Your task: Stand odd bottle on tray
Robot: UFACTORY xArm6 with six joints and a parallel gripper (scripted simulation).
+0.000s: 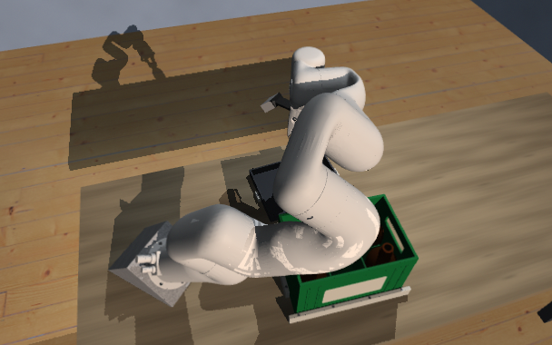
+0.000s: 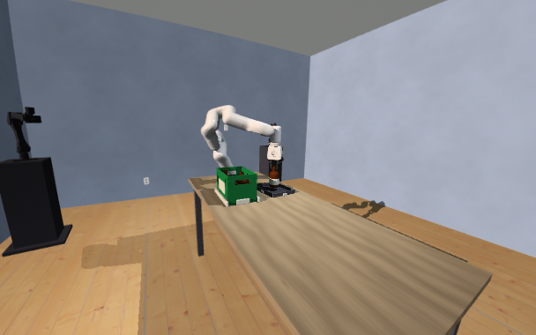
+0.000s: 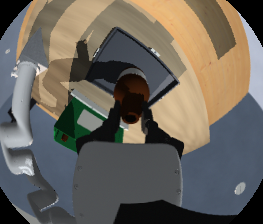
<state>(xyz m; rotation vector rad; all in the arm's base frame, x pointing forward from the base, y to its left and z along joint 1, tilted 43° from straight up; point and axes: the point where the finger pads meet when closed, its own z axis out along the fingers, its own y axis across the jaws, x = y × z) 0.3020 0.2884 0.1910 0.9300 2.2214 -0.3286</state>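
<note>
Now: the dark tray 17 cm below my hand. Round my hand: green crate 3 cm behind, 30 cm to the right, 10 cm below.
</note>
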